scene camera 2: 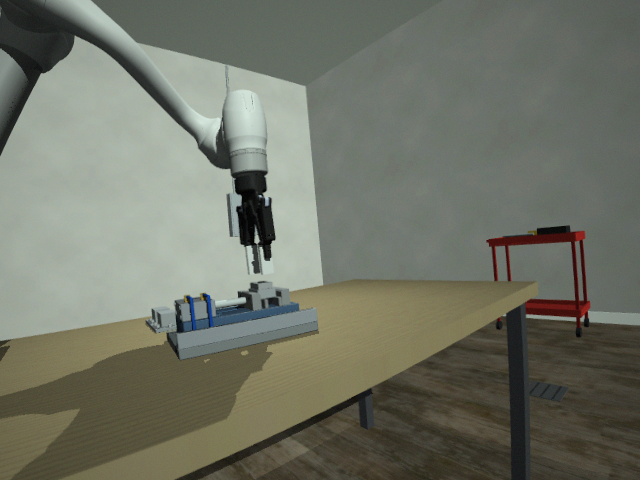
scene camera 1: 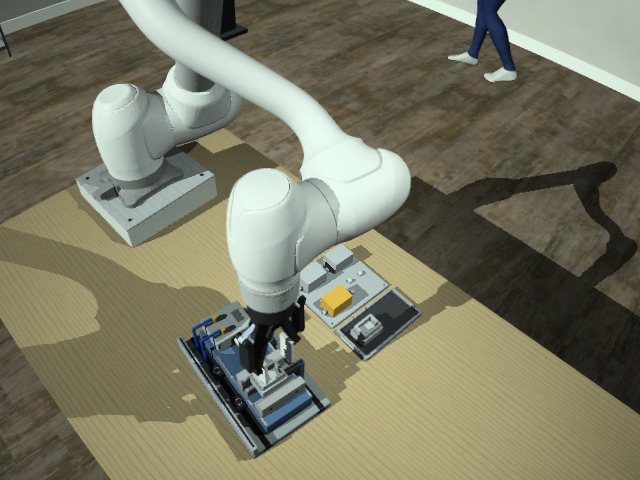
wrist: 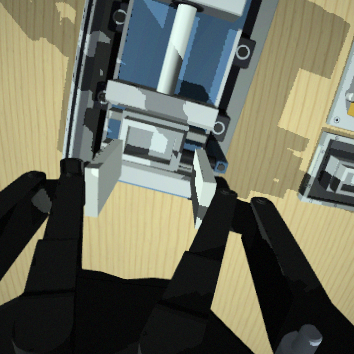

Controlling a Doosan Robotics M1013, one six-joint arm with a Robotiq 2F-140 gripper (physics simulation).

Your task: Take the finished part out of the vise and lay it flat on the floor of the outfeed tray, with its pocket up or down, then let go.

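Frame: origin at the arm's base, x ahead, y right, z down, level; centimetres.
Seen in the pictures: gripper, fingertip midpoint: (scene camera 2: 260,273) (scene camera 1: 275,368) (wrist: 156,161); arm's base, origin of the base link: (scene camera 1: 140,177).
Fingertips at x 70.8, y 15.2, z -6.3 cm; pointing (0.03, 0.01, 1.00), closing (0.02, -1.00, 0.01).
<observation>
Pixels of each thing's top centre, then the offset from my fingertips to it. "pt": a spot on its surface instead.
- finished part, middle of its top: (wrist: 148,145) (scene camera 1: 269,373) (scene camera 2: 261,282) dx -0.7, dy +0.9, dz +1.9 cm
- grey vise, middle of its top: (wrist: 163,70) (scene camera 1: 249,354) (scene camera 2: 236,292) dx -6.9, dy +0.3, dz +3.5 cm
- outfeed tray, surface spot: (wrist: 312,175) pt dx +4.0, dy -20.3, dz +12.2 cm
- similar grey part, middle of its top: (scene camera 1: 367,325) dx +3.4, dy -25.1, dz +9.3 cm
- grey plate, surface spot: (scene camera 1: 379,286) pt dx -2.8, dy -37.6, dz +12.6 cm
- orange block, middle of its top: (scene camera 1: 337,296) dx -6.7, dy -25.9, dz +9.0 cm
- round-headed black handle, surface spot: (wrist: 218,165) pt dx +1.0, dy -5.6, dz +3.5 cm
The finished part (scene camera 1: 267,382) (scene camera 2: 261,286) (wrist: 152,141) is light grey, with its rectangular pocket up. It lies between the jaws of the blue and grey vise (scene camera 1: 289,413) (scene camera 2: 237,316) (wrist: 162,102) and stands above them in scene view 2. Whether both jaws touch it I cannot tell. My gripper (scene camera 1: 275,360) (scene camera 2: 259,266) (wrist: 156,161) is partly open and empty, above the part, with its pale finger pads to either side of it in the wrist view. The outfeed tray (scene camera 1: 393,335) (wrist: 312,175) is dark-floored, beside the vise, and holds a similar grey part (scene camera 1: 367,327) (wrist: 345,172).
A grey plate (scene camera 1: 379,286) with an orange block (scene camera 1: 336,300) and grey blocks (scene camera 1: 339,257) lies next to the tray. Blue bent pieces (scene camera 1: 195,333) (scene camera 2: 209,310) stand at the vise's end. A round-headed black handle (wrist: 218,165) lies beside the part. A red cart (scene camera 2: 542,239) stands beyond the table.
</observation>
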